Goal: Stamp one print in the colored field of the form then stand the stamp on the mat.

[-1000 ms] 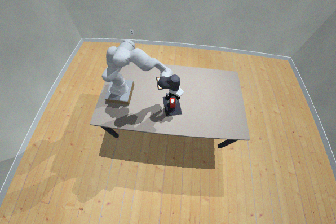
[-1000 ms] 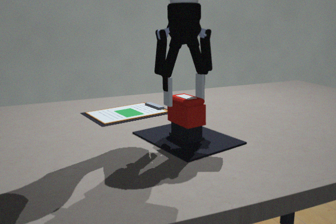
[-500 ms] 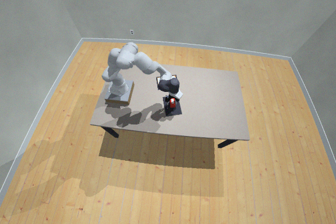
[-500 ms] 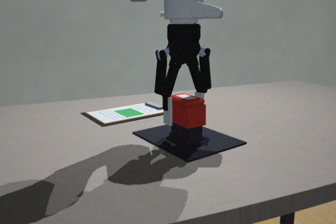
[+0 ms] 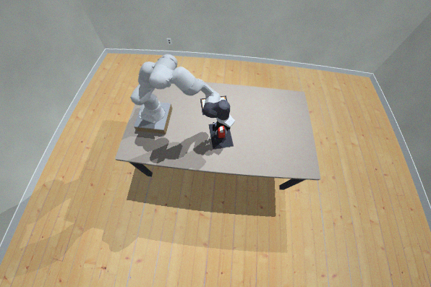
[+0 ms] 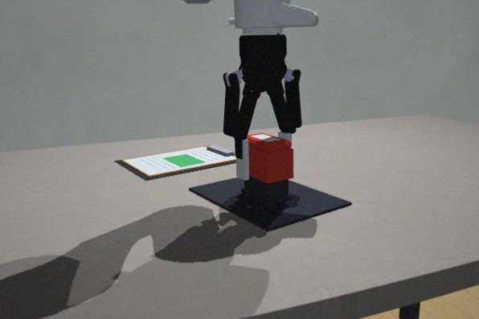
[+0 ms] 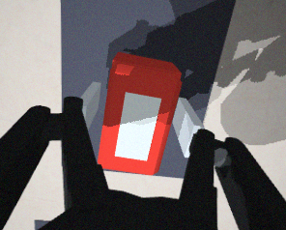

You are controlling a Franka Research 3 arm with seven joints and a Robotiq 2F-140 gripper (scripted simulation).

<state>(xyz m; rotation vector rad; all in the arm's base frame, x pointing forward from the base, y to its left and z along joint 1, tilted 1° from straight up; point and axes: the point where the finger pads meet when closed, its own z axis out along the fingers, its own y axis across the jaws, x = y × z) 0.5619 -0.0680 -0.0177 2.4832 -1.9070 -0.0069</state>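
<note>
Now: the stamp 20 mm below my hand. Also, from my hand: form (290 mm to the left, 80 mm behind, 60 mm below); then dark mat (70 mm below).
</note>
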